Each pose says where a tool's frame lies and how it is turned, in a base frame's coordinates. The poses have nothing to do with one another.
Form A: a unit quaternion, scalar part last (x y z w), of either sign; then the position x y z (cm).
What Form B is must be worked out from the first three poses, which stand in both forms.
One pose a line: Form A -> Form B
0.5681 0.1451 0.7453 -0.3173 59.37 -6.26 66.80 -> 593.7 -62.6 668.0 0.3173 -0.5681 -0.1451 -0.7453
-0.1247 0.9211 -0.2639 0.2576 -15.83 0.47 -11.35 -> -158.3 4.7 -113.5 0.2576 -0.1247 0.9211 -0.2639
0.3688 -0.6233 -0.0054 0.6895 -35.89 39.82 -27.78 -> -358.9 398.2 -277.8 0.6895 0.3688 -0.6233 -0.0054
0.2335 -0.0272 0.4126 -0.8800 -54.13 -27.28 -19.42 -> -541.3 -272.8 -194.2 0.8800 -0.2335 0.0272 -0.4126
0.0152 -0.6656 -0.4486 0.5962 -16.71 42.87 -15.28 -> -167.1 428.7 -152.8 0.5962 0.0152 -0.6656 -0.4486
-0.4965 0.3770 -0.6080 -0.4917 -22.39 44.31 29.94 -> -223.9 443.1 299.4 0.4917 0.4965 -0.3770 0.6080
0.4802 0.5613 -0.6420 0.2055 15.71 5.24 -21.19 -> 157.1 52.4 -211.9 0.2055 0.4802 0.5613 -0.6420
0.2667 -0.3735 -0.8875 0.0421 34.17 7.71 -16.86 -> 341.7 77.1 -168.6 0.0421 0.2667 -0.3735 -0.8875
